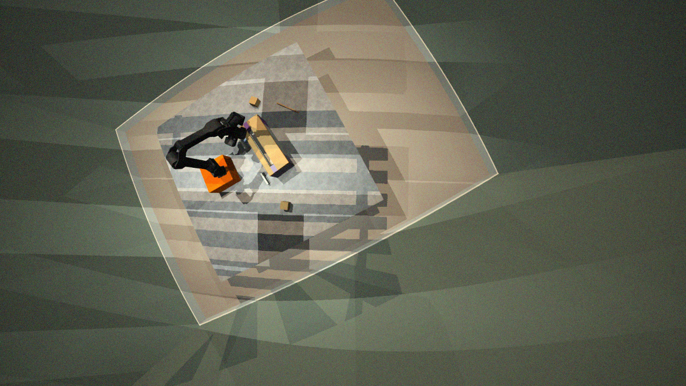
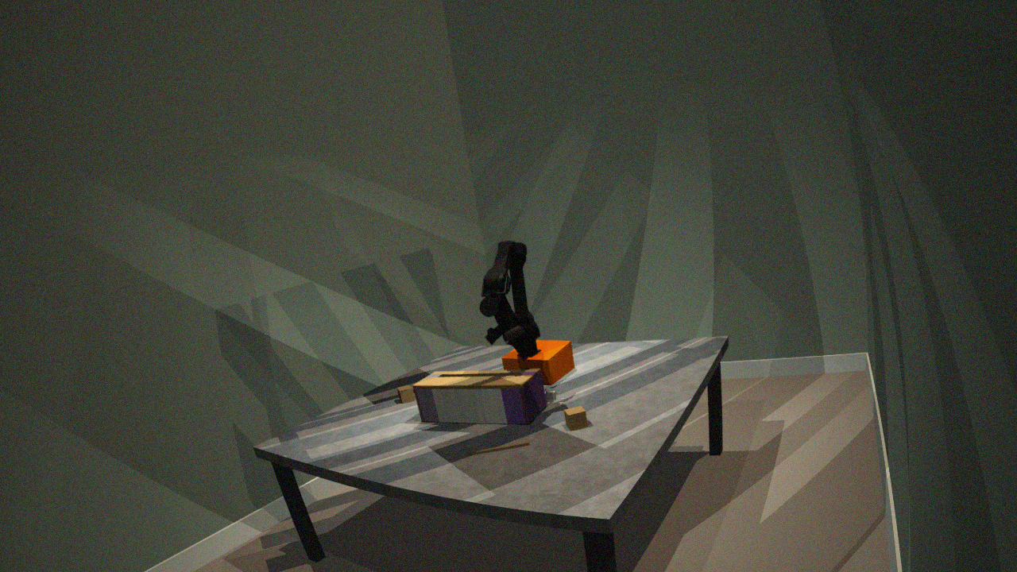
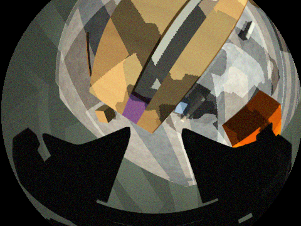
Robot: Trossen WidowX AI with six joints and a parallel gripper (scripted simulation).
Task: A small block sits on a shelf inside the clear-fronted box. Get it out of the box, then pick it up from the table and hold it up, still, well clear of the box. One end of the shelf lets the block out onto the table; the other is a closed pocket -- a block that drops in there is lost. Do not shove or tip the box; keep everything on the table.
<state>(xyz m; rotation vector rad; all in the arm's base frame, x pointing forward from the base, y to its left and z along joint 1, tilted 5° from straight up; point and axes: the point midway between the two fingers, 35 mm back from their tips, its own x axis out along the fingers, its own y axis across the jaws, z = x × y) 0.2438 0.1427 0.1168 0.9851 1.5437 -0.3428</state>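
The pale blue block is 150 mm below my gripper tip and 50 mm behind it. From my gripper tip the other things lie so: thin stick (310 mm ahead, 160 mm below, 80 mm to the left); clear-fronted box (140 mm to the right, 100 mm below, 50 mm ahead).
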